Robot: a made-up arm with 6 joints.
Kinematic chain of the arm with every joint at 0, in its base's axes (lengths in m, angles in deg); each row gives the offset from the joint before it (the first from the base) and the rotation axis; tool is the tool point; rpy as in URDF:
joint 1: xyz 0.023 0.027 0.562 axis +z
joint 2: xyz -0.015 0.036 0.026 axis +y
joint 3: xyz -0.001 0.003 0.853 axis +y
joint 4: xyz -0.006 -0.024 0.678 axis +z
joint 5: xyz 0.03 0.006 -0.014 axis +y
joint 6: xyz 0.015 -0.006 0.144 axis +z
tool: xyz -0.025 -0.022 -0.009 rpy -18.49 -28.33 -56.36
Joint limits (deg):
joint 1: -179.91..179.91
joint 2: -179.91..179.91
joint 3: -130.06..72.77
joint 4: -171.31..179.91
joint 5: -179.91..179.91
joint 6: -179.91..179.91
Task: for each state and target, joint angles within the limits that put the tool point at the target. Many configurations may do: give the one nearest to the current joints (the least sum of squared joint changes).
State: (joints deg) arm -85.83 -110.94 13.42 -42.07 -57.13 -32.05
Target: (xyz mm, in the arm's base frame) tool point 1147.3 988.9 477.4
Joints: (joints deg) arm -135.98 -111.01 43.89 -48.21 -71.42 -34.43
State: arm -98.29 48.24 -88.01 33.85 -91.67 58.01
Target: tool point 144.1 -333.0 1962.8
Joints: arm -62.33 39.60 -46.51 31.86 -70.98 63.16
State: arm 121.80 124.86 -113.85 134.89 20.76 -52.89
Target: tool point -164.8 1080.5 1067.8
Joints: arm 97.74 108.63 -85.35 134.71 14.75 -52.28
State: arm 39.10 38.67 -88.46 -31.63 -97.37 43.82
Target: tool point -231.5 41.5 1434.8
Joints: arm 10.71 30.08 -101.60 -42.35 -97.14 43.96
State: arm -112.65 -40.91 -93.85 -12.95 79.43 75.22
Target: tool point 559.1 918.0 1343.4
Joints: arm -123.46 -23.99 -81.18 -10.20 79.63 75.57
